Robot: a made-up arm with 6 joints.
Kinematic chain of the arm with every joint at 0, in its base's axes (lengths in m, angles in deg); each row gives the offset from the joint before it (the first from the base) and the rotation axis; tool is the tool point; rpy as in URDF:
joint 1: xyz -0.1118 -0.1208 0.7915 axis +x
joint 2: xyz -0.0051 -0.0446 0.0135 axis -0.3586 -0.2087 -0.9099
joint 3: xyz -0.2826 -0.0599 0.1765 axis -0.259 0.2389 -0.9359
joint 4: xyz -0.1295 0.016 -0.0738 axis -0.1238 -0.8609 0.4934
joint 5: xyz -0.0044 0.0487 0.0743 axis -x
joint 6: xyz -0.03 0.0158 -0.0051 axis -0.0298 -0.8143 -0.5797
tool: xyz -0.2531 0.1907 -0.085 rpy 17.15 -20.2 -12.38
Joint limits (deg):
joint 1: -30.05..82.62
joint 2: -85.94..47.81
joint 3: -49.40..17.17
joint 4: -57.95..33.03
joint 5: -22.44..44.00
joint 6: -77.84..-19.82
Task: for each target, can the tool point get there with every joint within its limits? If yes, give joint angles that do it. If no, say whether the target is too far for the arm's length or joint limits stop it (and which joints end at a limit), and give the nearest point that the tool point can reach.
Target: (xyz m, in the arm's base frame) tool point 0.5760 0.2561 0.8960
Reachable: no: joint limits stop it (at a limit: joint 2, joint 3, joint 4, joint 5, joint 6) | nearest point -0.1773 0.3335 0.9175 | short by 0.758 m
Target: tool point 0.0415 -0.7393 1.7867
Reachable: no: too far | nearest point -0.0484 -0.6256 1.4438 | short by 0.372 m
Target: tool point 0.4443 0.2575 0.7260
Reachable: no: joint limits stop it (at a limit: joint 1, joint 2, joint 3, joint 4, joint 6) | nearest point -0.1826 0.4101 0.7454 | short by 0.645 m
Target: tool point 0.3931 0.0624 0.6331
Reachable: no: joint limits stop it (at a limit: joint 1, joint 2, joint 3, joint 4, joint 5, joint 6) | nearest point 0.2307 0.0083 0.1481 | short by 0.514 m
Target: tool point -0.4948 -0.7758 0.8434
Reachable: yes | joints 40.24 -43.76 -20.67 -46.21 12.71 -42.95
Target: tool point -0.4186 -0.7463 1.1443
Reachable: yes | joints 8.33 -39.71 -23.96 -33.23 -13.55 -63.53
